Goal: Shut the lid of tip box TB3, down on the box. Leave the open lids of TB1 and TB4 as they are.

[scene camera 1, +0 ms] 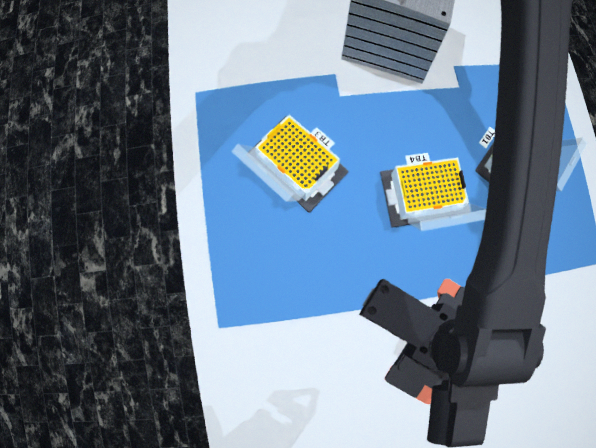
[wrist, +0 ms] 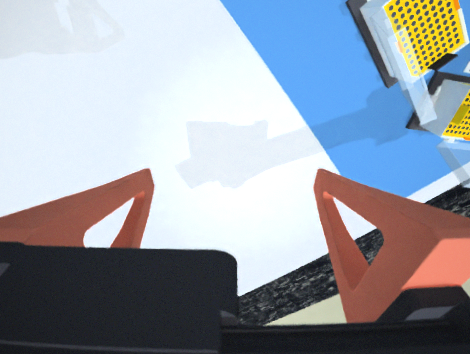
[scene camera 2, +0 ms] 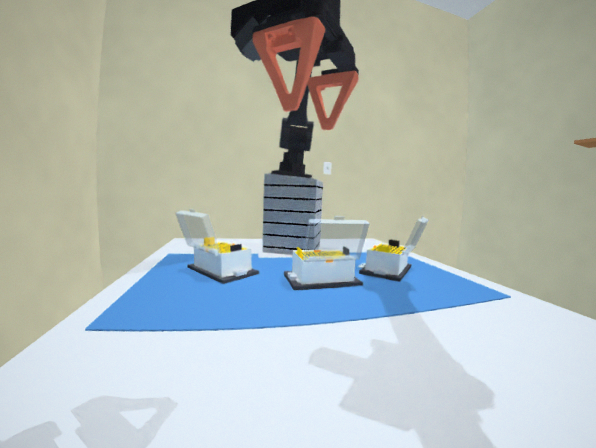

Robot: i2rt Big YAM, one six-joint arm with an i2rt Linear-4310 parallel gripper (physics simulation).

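Places are measured from the arm's base along level axes (x back, y right, z up), in metres.
Where they show: gripper, between the fingertips: (wrist: 233, 177) (scene camera 2: 311, 121); arm's base, origin of its link: (scene camera 2: 291, 177).
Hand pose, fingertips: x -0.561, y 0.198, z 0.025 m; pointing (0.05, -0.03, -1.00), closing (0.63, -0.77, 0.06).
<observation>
Things, the pixels of their top centre, and the offset from my fingertips. Level surfaces: height alone.
- Tip box TB3, centre of its top: (scene camera 1: 302, 147) (scene camera 2: 225, 243) dx +0.360, dy +0.045, dz -0.208 m
- TB4, centre of its top: (scene camera 1: 434, 182) (wrist: 436, 25) (scene camera 2: 323, 248) dx +0.230, dy -0.151, dz -0.199 m
- blue mat, height of its surface: dz -0.274 m
- white table, height of its surface: dz -0.277 m
Tip box TB3 (scene camera 1: 299, 152) (scene camera 2: 222, 260) stands at the left of the mat, its yellow tip rack exposed. Its clear lid (scene camera 1: 265, 172) (scene camera 2: 196, 227) is open, tilted outward on the left. TB4 (scene camera 1: 431, 186) (scene camera 2: 324, 270) (wrist: 427, 35), in the middle, has its lid (scene camera 1: 445, 220) (scene camera 2: 340, 237) open. TB1 (scene camera 2: 385, 262) (wrist: 460, 120), at the right, has its lid (scene camera 1: 571, 162) (scene camera 2: 419, 234) open; the arm hides much of this box in scene camera 1. My gripper (scene camera 2: 308, 118) (wrist: 233, 177) is open and empty, high above the table in front of the mat. TB3 does not show in the wrist view.
The blue mat (scene camera 1: 260, 265) (scene camera 2: 200, 310) (wrist: 300, 65) lies on the white table (scene camera 1: 260, 370) (scene camera 2: 240, 380) (wrist: 125, 100). The grey ribbed pedestal (scene camera 1: 392, 42) (scene camera 2: 290, 215) stands behind the boxes. My arm (scene camera 1: 527, 150) reaches forward over the right side, past TB1 and TB4.
</observation>
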